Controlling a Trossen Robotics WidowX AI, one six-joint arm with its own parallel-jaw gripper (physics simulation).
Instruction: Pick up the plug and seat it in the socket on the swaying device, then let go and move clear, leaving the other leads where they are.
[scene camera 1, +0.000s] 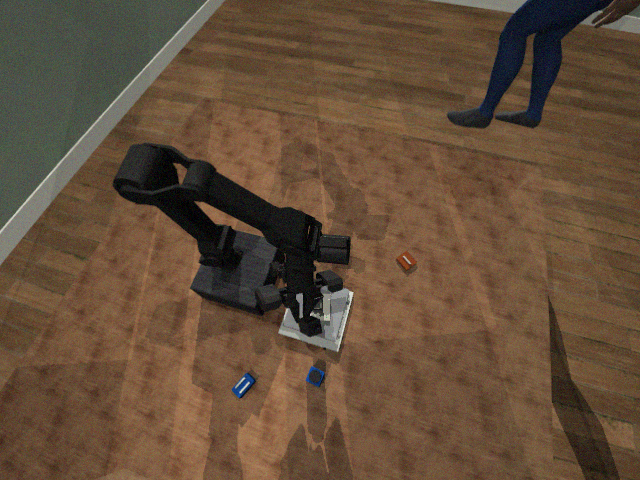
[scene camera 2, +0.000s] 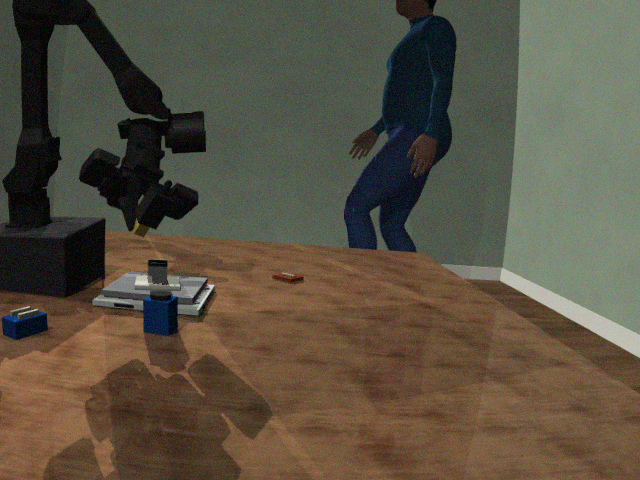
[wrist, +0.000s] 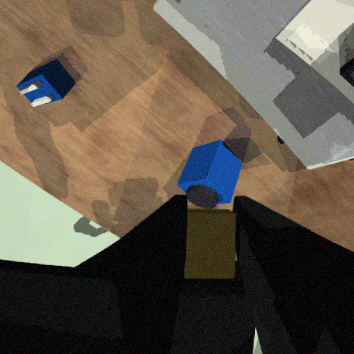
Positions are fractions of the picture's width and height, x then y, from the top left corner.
My gripper (scene camera 2: 0.21, 0.48) holds a plug (scene camera 2: 0.25, 0.42); nothing else touches it. I also see a device (scene camera 2: 0.22, 0.59).
My gripper also shows in scene camera 1 (scene camera 1: 0.47, 0.67) and in the wrist view (wrist: 0.59, 0.59). The device shows as well in scene camera 1 (scene camera 1: 0.51, 0.64).
